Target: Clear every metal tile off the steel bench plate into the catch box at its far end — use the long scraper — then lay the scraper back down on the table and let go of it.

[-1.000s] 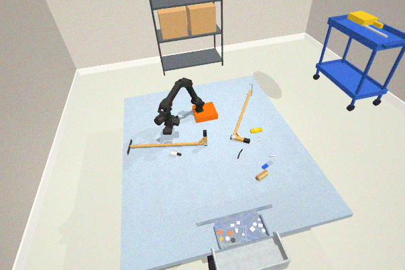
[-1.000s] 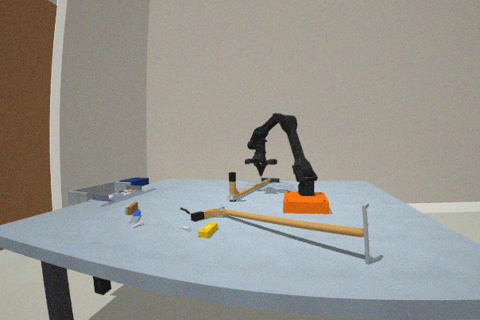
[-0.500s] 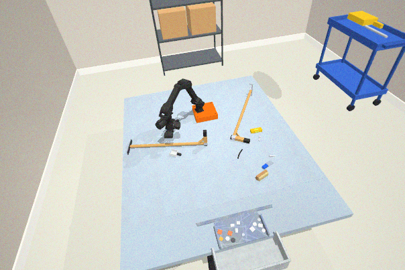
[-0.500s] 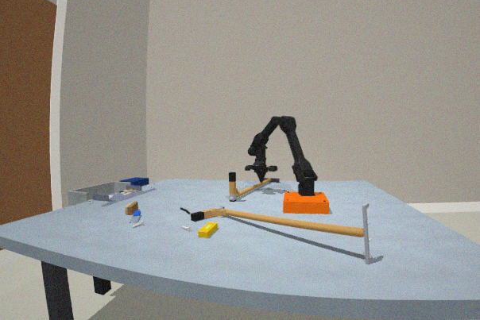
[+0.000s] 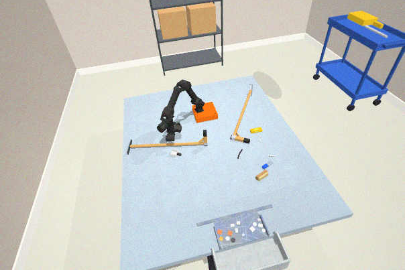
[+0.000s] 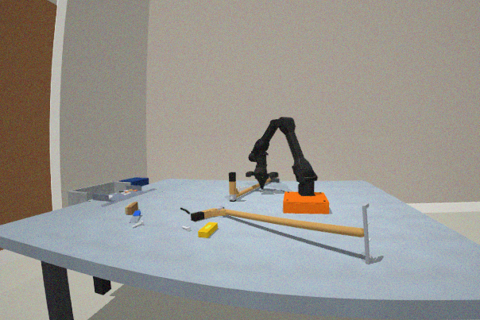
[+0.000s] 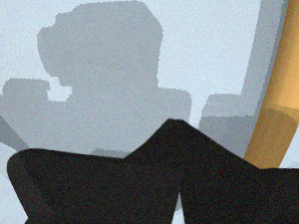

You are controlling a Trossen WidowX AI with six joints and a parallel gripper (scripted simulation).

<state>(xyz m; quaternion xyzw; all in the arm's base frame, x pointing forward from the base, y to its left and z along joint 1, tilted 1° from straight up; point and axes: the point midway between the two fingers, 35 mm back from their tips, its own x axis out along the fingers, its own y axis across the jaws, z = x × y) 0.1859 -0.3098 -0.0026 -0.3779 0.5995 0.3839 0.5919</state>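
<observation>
My gripper tip is now 40 mm short of the scraper, 50 mm to the left of it and 50 mm below it. The rest, counted from my gripper tip: white-and-black piece: 150 mm ahead, 20 mm to the right, 10 mm below; yellow block: 220 mm ahead, 620 mm to the left; black curved strip: 350 mm ahead, 390 mm to the left, 10 mm below.
</observation>
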